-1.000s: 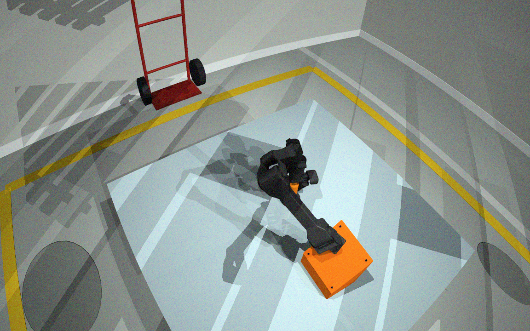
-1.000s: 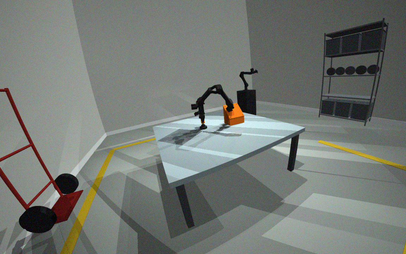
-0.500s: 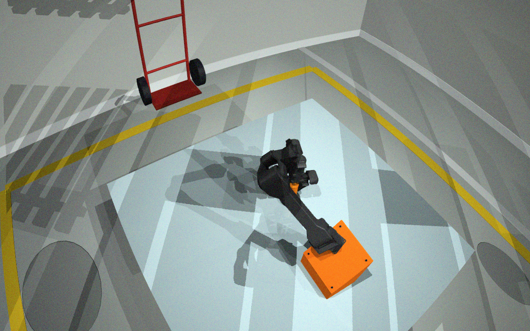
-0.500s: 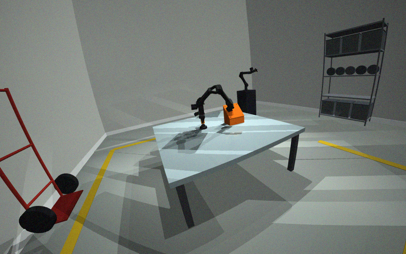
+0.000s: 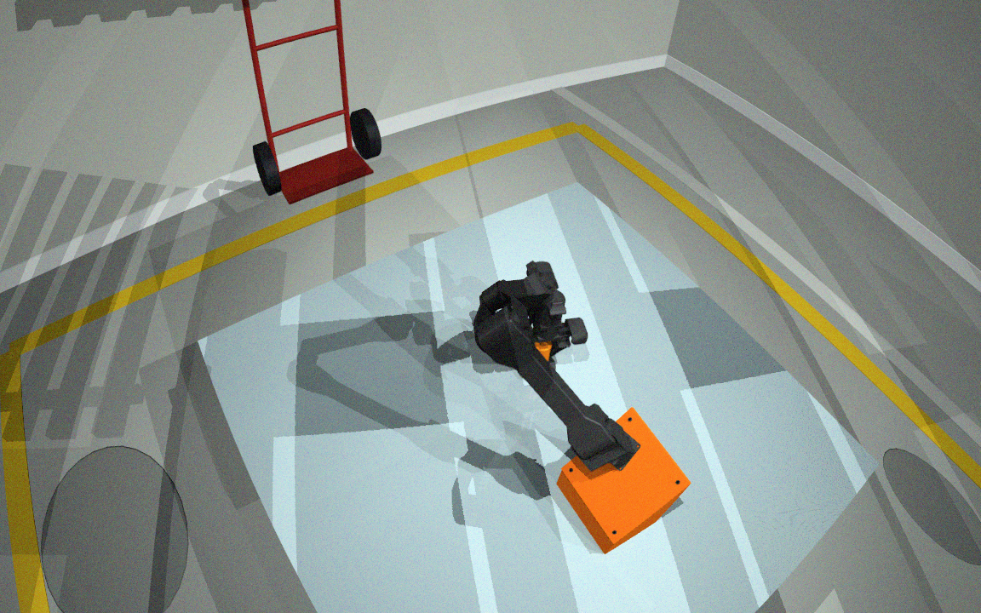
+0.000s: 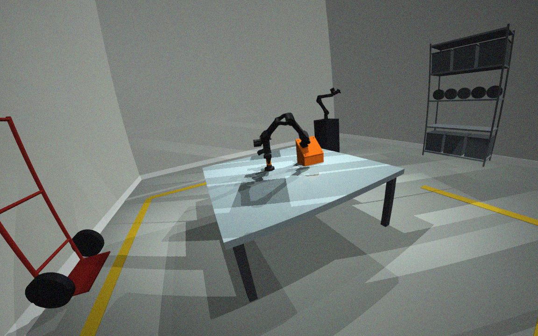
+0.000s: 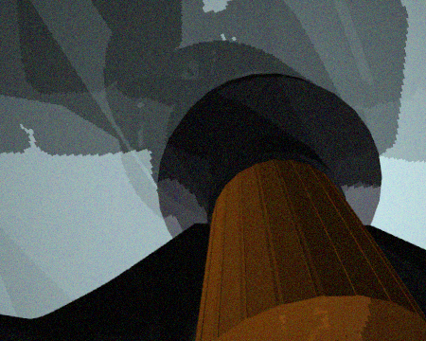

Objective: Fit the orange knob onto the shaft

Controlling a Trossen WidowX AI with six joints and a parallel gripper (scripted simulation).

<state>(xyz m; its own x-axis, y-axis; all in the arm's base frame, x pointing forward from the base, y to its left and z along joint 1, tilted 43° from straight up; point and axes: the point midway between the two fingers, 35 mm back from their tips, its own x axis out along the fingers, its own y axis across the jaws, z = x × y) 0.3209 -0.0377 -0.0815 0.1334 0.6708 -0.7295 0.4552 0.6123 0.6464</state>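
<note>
My gripper tip is 20 mm below the orange knob. Also, from my gripper tip: round dark pedestal (20 mm below).
</note>
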